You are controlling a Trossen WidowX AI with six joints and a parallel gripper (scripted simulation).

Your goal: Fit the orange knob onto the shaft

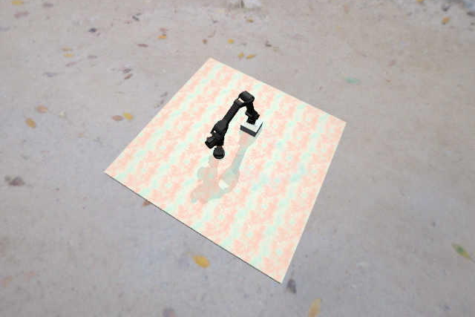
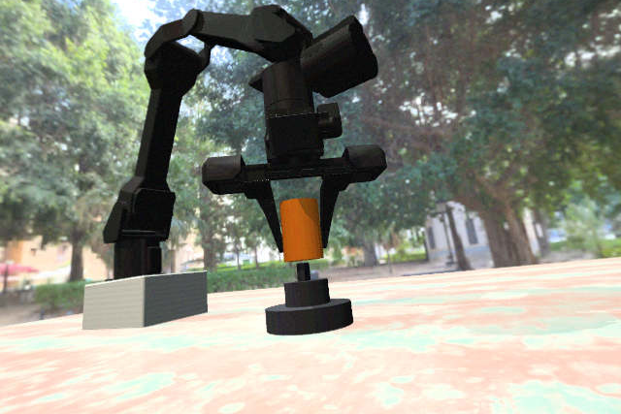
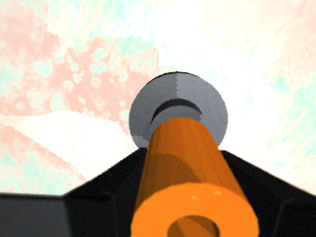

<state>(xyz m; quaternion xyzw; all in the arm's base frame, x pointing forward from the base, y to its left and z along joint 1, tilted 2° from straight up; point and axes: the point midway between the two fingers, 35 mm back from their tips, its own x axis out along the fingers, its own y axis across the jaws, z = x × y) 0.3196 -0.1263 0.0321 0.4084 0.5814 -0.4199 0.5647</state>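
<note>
Now: gripper tip 20 mm below the orange knob. Round my gripper tip: round pedestal (40 mm below).
</note>
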